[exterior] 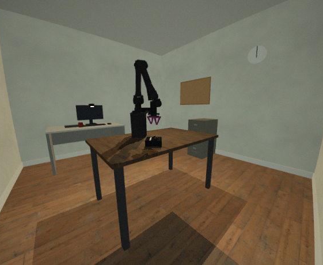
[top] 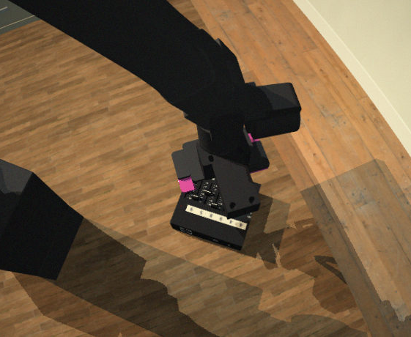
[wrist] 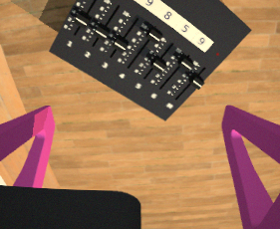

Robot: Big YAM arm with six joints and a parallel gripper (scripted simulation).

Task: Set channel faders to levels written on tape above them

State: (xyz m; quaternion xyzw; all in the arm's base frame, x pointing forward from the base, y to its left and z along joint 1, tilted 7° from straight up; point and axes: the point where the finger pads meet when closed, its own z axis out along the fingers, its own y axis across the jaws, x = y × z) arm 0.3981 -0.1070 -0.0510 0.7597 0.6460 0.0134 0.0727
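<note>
The channel 3 fader cap lies 2 cm ahead of my hand and 13 cm below it. Round my hand: channel 2 fader cap 4 cm ahead, 1 cm to the right, 13 cm below; channel 5 fader cap 1 cm behind, 3 cm to the left, 13 cm below; channel 4 fader 1 cm behind, 13 cm below.
</note>
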